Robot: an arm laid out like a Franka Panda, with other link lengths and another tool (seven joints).
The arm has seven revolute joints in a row. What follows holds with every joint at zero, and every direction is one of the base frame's.
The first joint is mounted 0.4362 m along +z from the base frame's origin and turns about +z.
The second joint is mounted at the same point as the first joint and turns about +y.
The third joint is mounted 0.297 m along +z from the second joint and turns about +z.
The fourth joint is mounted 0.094 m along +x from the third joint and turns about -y.
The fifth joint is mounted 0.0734 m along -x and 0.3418 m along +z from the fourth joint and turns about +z.
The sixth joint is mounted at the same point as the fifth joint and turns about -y.
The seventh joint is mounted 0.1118 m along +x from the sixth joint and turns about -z.
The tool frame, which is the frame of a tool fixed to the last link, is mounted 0.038 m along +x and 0.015 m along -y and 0.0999 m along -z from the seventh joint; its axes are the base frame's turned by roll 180, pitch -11.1 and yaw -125.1 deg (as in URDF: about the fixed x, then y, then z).
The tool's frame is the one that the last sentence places.
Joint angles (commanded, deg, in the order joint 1, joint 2, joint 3, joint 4, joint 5, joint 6, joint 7), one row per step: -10.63 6.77 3.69 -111.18 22.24 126.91 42.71; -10.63 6.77 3.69 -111.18 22.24 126.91 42.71; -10.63 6.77 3.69 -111.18 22.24 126.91 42.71; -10.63 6.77 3.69 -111.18 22.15 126.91 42.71; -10.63 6.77 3.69 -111.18 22.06 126.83 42.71; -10.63 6.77 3.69 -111.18 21.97 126.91 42.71; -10.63 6.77 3.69 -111.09 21.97 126.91 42.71; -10.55 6.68 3.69 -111.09 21.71 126.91 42.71; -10.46 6.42 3.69 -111.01 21.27 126.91 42.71; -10.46 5.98 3.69 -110.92 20.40 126.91 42.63; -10.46 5.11 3.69 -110.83 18.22 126.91 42.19; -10.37 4.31 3.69 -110.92 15.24 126.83 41.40; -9.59 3.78 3.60 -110.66 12.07 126.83 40.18; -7.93 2.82 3.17 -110.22 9.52 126.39 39.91; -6.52 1.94 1.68 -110.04 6.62 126.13 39.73; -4.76 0.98 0.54 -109.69 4.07 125.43 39.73
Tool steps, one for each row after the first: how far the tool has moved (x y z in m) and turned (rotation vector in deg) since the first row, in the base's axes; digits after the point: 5 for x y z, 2 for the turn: 0.00000 0.00000 0.00000 0.00 0.00 0.00; 0.00000 0.00000 0.00000 0.00 0.00 0.00; 0.00002 -0.00003 0.00005 -0.08 0.01 0.04; -0.00005 0.00004 -0.00009 -0.13 0.09 0.11; 0.00006 -0.00008 0.00014 -0.24 0.03 0.13; 0.00035 -0.00012 0.00088 -0.25 -0.06 0.13; 0.00041 0.00065 0.00196 -0.49 -0.12 0.33; 0.00048 0.00150 0.00559 -0.94 -0.41 0.62; 0.00021 0.00136 0.01143 -1.82 -0.87 1.09; -0.00042 0.00107 0.02257 -4.02 -1.70 2.48; -0.00109 0.00179 0.03178 -6.97 -2.19 4.65; 0.00116 0.00862 0.04154 -10.22 -2.92 7.86; 0.00210 0.02161 0.05573 -12.73 -3.75 10.45; 0.00047 0.02095 0.06750 -15.61 -4.21 11.72; -0.00096 0.02755 0.08018 -18.03 -4.61 13.36
